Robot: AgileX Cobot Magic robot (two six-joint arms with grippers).
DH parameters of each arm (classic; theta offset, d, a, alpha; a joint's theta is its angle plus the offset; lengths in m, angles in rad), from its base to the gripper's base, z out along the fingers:
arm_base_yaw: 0 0.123 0 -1.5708
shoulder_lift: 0.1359 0 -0.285 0
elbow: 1.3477 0 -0.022 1.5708
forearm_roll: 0 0.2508 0 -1.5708
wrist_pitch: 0 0 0.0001 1.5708
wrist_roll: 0 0.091 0 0
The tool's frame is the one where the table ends.
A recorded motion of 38 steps. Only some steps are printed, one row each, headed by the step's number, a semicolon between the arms.
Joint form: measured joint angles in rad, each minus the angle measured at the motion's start. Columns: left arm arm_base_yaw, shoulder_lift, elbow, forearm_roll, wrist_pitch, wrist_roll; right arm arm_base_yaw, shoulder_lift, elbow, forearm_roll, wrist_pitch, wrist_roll.
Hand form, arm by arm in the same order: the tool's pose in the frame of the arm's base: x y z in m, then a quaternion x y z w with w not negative. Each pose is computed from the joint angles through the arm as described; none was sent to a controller.
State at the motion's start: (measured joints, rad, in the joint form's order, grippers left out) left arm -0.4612 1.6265 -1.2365 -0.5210 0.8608 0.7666; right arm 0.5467 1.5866 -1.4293 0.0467 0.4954 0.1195
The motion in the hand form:
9: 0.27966 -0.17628 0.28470 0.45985 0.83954 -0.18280 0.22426; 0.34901 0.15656 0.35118 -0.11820 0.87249 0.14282 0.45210
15: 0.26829 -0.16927 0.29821 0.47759 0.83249 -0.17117 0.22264; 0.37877 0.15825 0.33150 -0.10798 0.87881 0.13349 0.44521
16: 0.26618 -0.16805 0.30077 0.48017 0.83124 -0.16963 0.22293; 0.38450 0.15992 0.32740 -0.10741 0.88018 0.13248 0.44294
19: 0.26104 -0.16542 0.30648 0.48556 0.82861 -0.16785 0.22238; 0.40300 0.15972 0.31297 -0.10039 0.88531 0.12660 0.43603
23: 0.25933 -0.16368 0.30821 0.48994 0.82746 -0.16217 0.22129; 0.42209 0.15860 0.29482 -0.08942 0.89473 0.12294 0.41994
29: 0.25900 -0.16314 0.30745 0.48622 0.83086 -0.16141 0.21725; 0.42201 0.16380 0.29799 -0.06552 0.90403 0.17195 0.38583
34: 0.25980 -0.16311 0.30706 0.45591 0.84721 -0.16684 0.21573; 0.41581 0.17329 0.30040 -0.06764 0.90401 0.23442 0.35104
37: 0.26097 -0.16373 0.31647 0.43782 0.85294 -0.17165 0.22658; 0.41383 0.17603 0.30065 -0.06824 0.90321 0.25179 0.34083
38: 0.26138 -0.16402 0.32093 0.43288 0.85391 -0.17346 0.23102; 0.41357 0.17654 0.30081 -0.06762 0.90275 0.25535 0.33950
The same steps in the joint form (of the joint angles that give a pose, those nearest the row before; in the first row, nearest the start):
9: 0.0000 -0.0389 0.0000 0.0357 0.0440 0.0000; -0.1297 0.0420 -0.0193 -0.0047 -0.0048 0.0018
15: 0.0000 -0.0901 0.0008 0.0738 0.0959 0.0000; -0.1549 0.1482 -0.0831 -0.0070 -0.0262 0.0018
16: 0.0000 -0.0996 0.0009 0.0788 0.1045 0.0000; -0.1565 0.1714 -0.0997 -0.0070 -0.0272 0.0018
19: 0.0000 -0.1211 0.0008 0.0870 0.1269 0.0000; -0.1731 0.2406 -0.1444 -0.0070 -0.0330 0.0018
23: 0.0000 -0.1291 0.0008 0.1012 0.1360 0.0000; -0.1920 0.3179 -0.1967 0.0045 -0.0210 0.0018
29: 0.0000 -0.1291 0.0024 0.1072 0.1401 -0.0132; -0.1985 0.3322 -0.2406 0.1636 0.0564 -0.0450
34: 0.0000 -0.1291 0.0048 0.1094 0.1286 -0.0827; -0.2001 0.3322 -0.2503 0.3789 0.1204 -0.1678
37: 0.0000 -0.1348 -0.0219 0.1094 0.1305 -0.1279; -0.2001 0.3322 -0.2503 0.4345 0.1383 -0.1971
38: 0.0000 -0.1368 -0.0356 0.1094 0.1345 -0.1417; -0.2001 0.3322 -0.2503 0.4451 0.1401 -0.2016

